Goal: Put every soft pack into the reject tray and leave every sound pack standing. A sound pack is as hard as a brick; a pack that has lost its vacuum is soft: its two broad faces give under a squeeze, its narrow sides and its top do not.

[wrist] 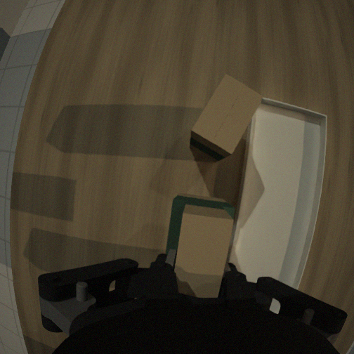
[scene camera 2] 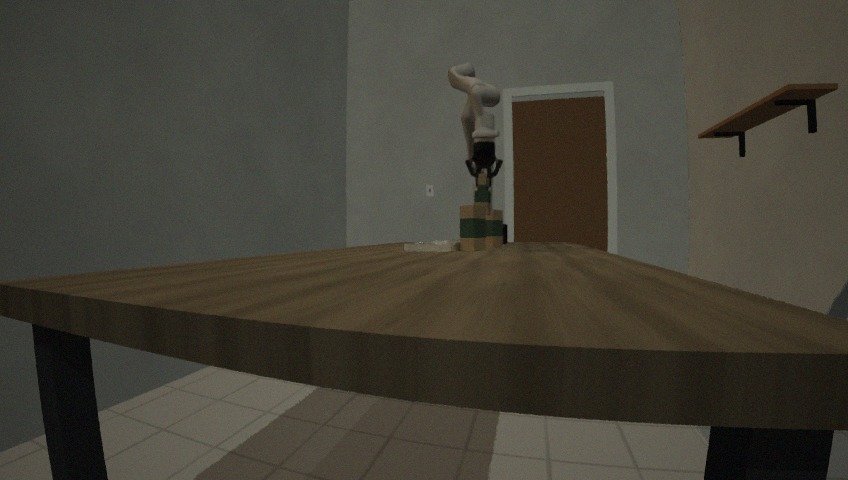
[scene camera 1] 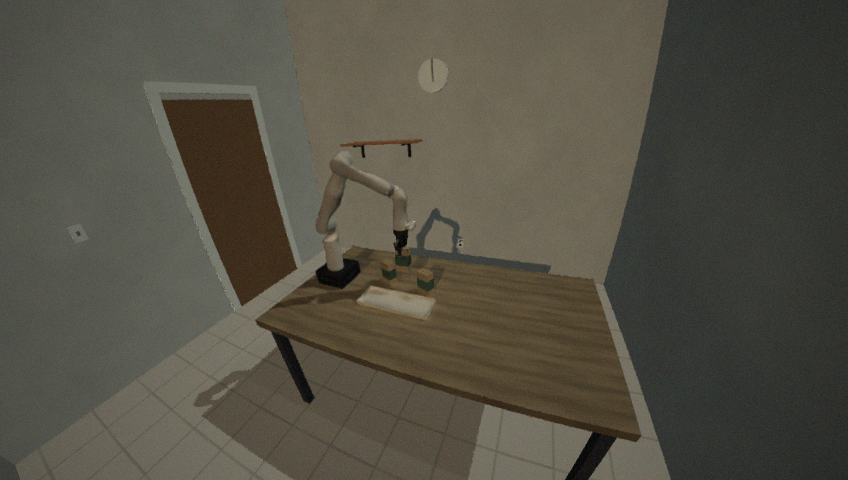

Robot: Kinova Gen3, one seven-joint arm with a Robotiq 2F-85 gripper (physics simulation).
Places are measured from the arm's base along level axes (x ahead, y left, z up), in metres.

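Pixels of known places: gripper, between the fingertips: (scene camera 2: 483, 188) (scene camera 1: 401, 255); arm's base, origin of its link: (scene camera 1: 336, 267).
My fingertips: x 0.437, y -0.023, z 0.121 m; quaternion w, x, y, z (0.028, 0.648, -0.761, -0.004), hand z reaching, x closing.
Observation:
Ahead of a thing's pixels: the offset from my fingertips to its top centre. Level surfaces: height alone.
My gripper (scene camera 1: 401, 251) (scene camera 2: 483, 180) (wrist: 194, 264) points down and is shut on a tan pack with a green band {dy -0.002, dx +0.007, dz +0.048 m} (scene camera 1: 403, 259) (scene camera 2: 482, 193) (wrist: 206, 242). The fingers lie on its two long sides; whether these faces give cannot be seen. The pack is upright and raised above the table. A second pack {dy -0.041, dx +0.134, dz -0.071 m} (scene camera 1: 424, 280) (scene camera 2: 473, 227) (wrist: 227, 115) stands on the table near the tray's end, turned at an angle. A third pack {dy +0.040, dx -0.104, dz -0.071 m} (scene camera 1: 388, 272) (scene camera 2: 494, 228) stands nearer the robot base and does not show in the wrist view. The white reject tray {dy -0.149, dx -0.010, dz -0.189 m} (scene camera 1: 397, 303) (scene camera 2: 429, 246) (wrist: 280, 210) holds no pack.
The wooden table {dz -0.211 m} (scene camera 1: 505, 333) (scene camera 2: 357, 297) (wrist: 125, 60) bears the packs, the tray and the black robot base (scene camera 1: 338, 273). The tray lies beside the standing packs, towards the table's front edge in scene camera 1. A wall shelf (scene camera 1: 380, 142) (scene camera 2: 767, 110) hangs behind the table.

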